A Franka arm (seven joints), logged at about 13 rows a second.
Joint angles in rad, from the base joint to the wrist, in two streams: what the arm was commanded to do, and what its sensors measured. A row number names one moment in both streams.
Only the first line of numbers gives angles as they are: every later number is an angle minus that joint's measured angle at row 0.
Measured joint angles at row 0: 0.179 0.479 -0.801 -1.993 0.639 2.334 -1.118
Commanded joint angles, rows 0 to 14: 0.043 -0.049 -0.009 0.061 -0.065 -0.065 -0.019; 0.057 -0.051 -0.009 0.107 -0.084 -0.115 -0.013; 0.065 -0.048 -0.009 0.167 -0.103 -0.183 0.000; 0.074 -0.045 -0.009 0.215 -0.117 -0.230 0.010; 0.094 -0.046 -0.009 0.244 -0.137 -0.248 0.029; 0.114 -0.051 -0.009 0.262 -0.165 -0.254 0.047; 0.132 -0.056 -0.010 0.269 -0.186 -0.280 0.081; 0.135 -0.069 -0.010 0.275 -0.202 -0.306 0.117; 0.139 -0.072 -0.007 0.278 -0.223 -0.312 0.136; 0.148 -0.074 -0.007 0.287 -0.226 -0.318 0.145; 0.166 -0.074 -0.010 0.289 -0.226 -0.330 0.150; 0.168 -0.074 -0.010 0.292 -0.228 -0.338 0.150; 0.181 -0.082 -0.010 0.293 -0.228 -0.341 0.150; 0.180 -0.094 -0.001 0.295 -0.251 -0.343 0.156; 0.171 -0.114 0.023 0.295 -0.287 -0.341 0.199
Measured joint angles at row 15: 0.170 -0.064 0.002 0.290 -0.228 -0.312 0.139
